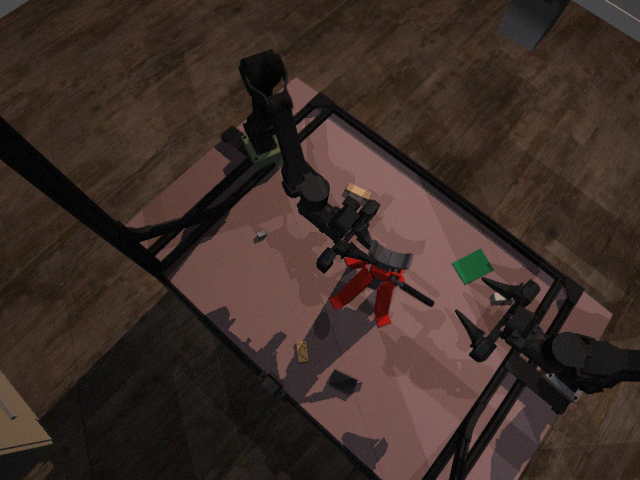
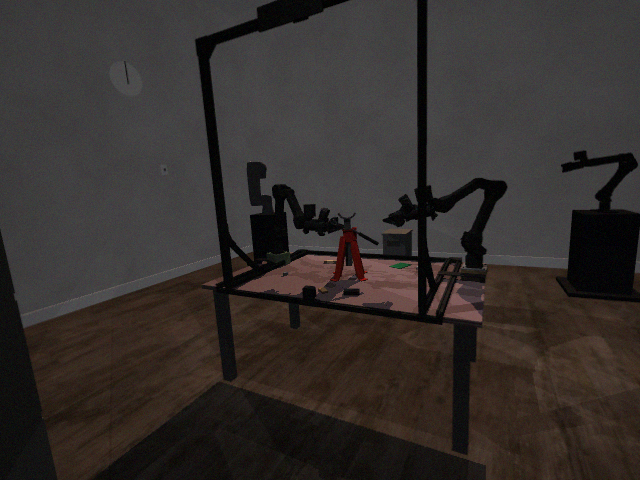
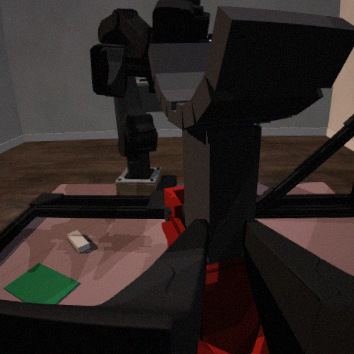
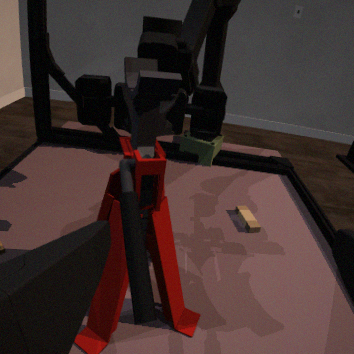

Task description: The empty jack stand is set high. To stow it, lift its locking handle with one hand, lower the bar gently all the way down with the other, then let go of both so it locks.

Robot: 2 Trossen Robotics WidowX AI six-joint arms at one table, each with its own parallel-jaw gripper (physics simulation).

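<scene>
The red jack stand (image 1: 383, 300) (image 2: 357, 258) (image 4: 167, 270) stands upright on the table. Its dark grey bar (image 3: 235, 195) (image 2: 346, 225) rises well above the red body, with a curved saddle (image 1: 390, 255) on top. The black locking handle (image 1: 413, 291) (image 2: 367, 237) (image 4: 134, 250) slopes down and outward from the head. My left gripper (image 1: 372, 249) (image 2: 340, 226) (image 3: 223, 230) is shut on the bar, below the saddle. My right gripper (image 1: 470, 295) (image 2: 385, 221) (image 4: 222, 237) is open and empty, apart from the handle, beyond its free end.
A green square (image 1: 473, 266) (image 3: 42, 285) and a white block (image 1: 500, 298) (image 3: 78, 241) lie near the right arm. A wooden block (image 1: 358, 191) (image 4: 248, 219), a yellow dotted block (image 1: 302, 351) and a dark block (image 1: 343, 382) lie around the stand. Black frame rails edge the table.
</scene>
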